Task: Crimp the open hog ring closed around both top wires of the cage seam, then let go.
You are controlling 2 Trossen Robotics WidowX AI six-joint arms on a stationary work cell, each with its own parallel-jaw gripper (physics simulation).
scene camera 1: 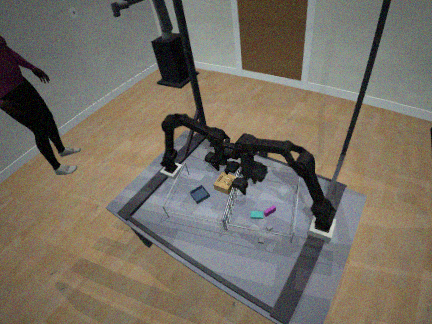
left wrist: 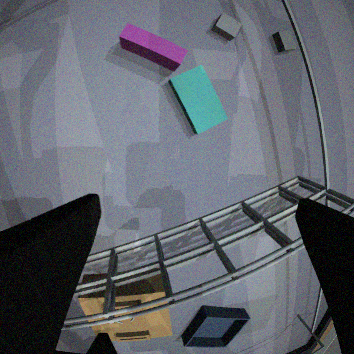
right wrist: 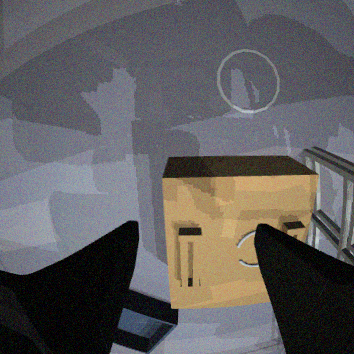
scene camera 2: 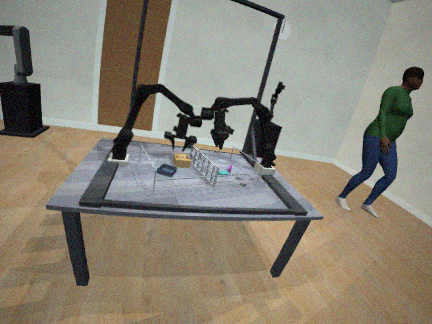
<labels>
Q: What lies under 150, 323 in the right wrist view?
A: A dark blue tray.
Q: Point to a tan block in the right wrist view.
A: At 210, 202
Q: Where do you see a tan block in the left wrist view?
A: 155, 324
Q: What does the left gripper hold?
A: Nothing.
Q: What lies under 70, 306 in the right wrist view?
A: The right gripper.
</labels>
